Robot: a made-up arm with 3 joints. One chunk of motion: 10 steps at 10 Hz.
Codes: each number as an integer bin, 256 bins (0 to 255) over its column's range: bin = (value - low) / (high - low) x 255, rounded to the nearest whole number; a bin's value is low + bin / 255 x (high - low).
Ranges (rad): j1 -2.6..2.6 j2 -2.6..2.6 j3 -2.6..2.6
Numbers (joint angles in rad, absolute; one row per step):
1: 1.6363 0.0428 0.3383
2: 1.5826 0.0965 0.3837
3: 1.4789 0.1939 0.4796
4: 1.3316 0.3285 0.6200
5: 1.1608 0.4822 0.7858
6: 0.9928 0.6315 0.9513
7: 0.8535 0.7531 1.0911
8: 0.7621 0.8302 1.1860
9: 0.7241 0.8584 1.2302
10: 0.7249 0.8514 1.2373
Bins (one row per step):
1: 208 130 144
2: 205 132 146
3: 200 137 151
4: 193 144 158
5: 184 151 166
6: 176 158 174
7: 169 164 181
8: 165 168 186
9: 163 170 188
10: 163 169 188

